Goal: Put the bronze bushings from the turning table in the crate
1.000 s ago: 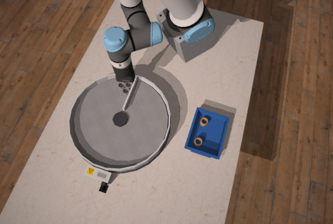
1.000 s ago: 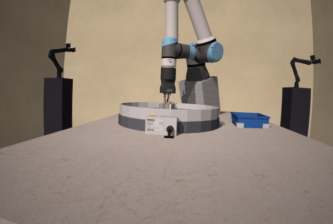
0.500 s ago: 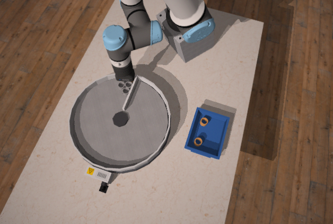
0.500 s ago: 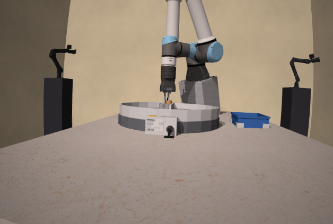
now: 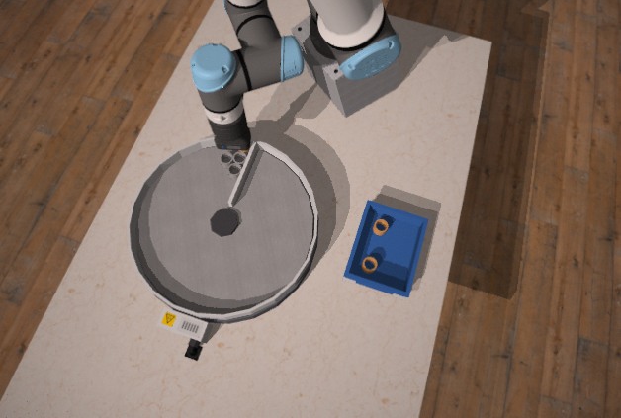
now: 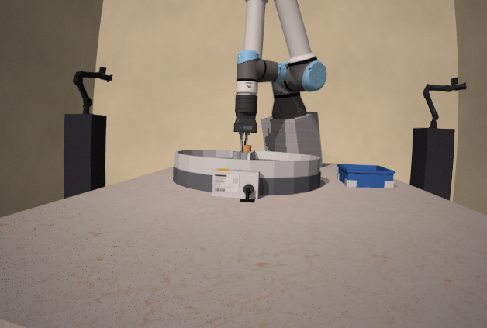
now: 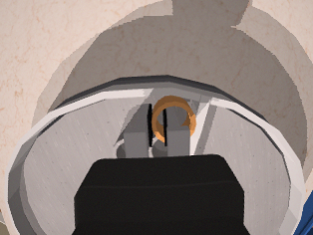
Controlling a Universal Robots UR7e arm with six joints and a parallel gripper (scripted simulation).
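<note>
My gripper is now 39 cm to the right of the blue crate, 14 cm short of it and 7 cm above it. Also, from my hand: grey turning table 19 cm ahead, 4 cm below, 2 cm to the left.
</note>
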